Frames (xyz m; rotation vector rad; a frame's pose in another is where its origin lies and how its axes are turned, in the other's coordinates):
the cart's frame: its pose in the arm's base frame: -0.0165 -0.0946 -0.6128 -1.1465 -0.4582 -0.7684
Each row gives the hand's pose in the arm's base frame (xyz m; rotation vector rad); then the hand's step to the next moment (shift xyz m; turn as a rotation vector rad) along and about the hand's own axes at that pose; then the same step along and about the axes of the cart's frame.
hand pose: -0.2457 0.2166 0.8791 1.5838 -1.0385 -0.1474
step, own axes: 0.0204 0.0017 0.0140 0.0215 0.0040 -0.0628
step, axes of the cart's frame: 0.0132 -0.0065 -0.0200 0.0447 0.0220 0.0440
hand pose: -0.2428 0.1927 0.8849 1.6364 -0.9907 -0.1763
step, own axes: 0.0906 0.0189 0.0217 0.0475 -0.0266 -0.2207
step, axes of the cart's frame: 0.0764 -0.0174 -0.0539 0.1223 0.1122 0.1553
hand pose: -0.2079 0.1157 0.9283 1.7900 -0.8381 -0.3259
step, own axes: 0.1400 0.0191 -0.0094 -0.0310 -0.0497 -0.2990
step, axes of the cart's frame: 0.1241 0.0256 -0.0633 0.0836 0.1373 0.2588
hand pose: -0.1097 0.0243 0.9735 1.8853 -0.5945 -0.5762
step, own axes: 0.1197 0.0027 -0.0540 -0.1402 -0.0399 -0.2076
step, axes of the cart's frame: 0.1001 0.0804 -0.0275 -0.0188 0.0384 0.2500
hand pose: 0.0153 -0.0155 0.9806 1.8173 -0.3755 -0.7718
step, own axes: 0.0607 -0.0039 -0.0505 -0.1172 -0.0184 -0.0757
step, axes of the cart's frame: 0.0428 0.0664 0.0016 -0.0398 -0.0259 0.1325
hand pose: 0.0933 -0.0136 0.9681 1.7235 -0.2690 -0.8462
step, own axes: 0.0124 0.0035 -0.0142 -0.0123 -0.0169 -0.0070
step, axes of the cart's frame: 0.0117 0.0148 0.0031 -0.0176 0.0038 0.0127
